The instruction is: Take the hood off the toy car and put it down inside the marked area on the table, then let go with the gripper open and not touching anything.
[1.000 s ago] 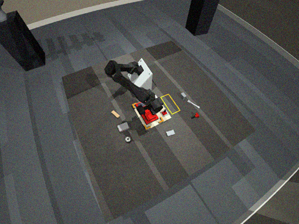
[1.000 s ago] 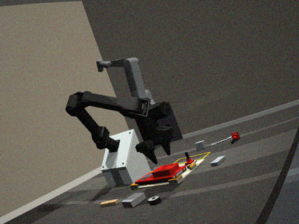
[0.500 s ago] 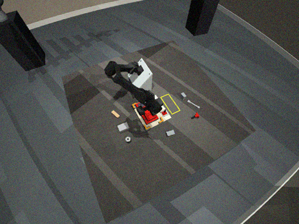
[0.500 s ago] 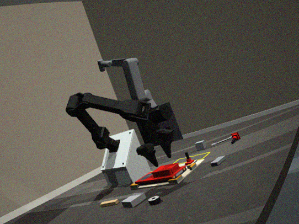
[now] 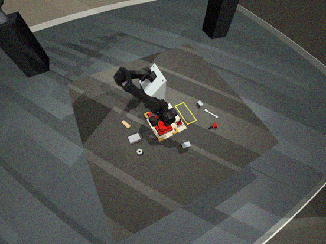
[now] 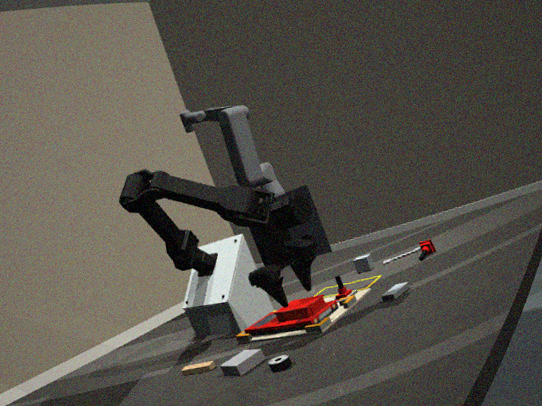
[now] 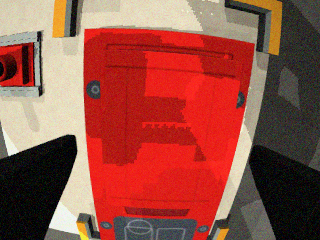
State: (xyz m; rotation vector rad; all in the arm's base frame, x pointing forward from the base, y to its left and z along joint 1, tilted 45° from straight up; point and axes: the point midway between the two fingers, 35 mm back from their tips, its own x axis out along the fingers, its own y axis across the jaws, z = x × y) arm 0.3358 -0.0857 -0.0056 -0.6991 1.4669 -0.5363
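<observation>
The red hood lies 20 mm below my gripper tip. The rest, counted from my gripper tip: tan block (120 mm behind, 240 mm to the right, 50 mm below); grey block (60 mm behind, 350 mm to the left, 40 mm below); grey screwdriver-like tool (40 mm ahead, 400 mm to the left, 60 mm below).
</observation>
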